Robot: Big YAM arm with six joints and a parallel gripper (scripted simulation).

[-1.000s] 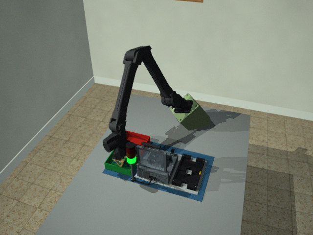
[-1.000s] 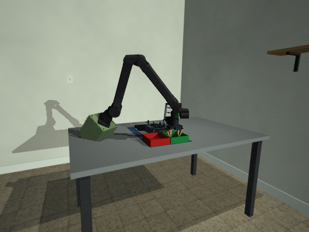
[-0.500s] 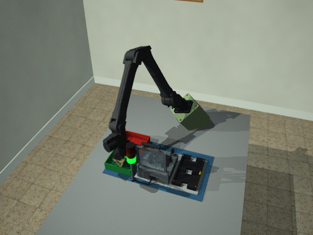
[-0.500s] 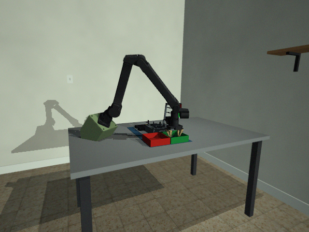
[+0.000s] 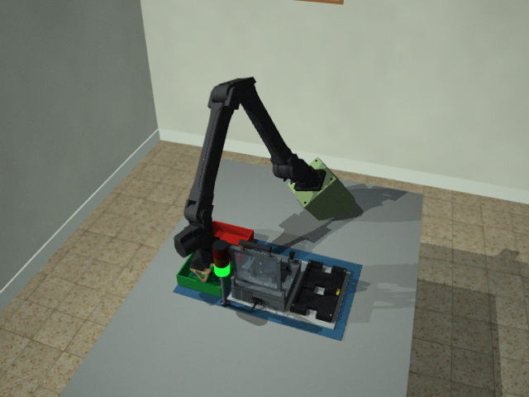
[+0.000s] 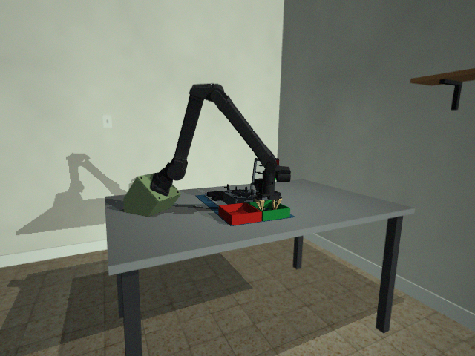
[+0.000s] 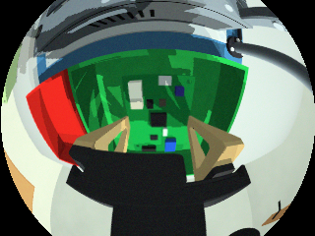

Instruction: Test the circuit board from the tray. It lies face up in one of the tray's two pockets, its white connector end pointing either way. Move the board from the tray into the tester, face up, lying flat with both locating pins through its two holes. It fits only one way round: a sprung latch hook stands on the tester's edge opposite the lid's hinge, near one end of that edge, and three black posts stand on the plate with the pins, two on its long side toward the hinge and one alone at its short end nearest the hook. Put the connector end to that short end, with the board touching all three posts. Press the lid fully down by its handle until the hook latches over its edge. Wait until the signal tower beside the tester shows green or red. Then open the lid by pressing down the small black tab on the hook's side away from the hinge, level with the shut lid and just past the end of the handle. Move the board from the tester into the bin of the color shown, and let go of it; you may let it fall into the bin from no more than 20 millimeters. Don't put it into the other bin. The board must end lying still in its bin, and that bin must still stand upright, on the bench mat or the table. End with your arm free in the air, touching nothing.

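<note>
Now: the green bin right at my hand. Round my hand: tester plate (5 cm behind, 20 cm to the left, 5 cm above); then green circuit board (right at my hand); then red bin (15 cm behind, 1 cm to the right).
</note>
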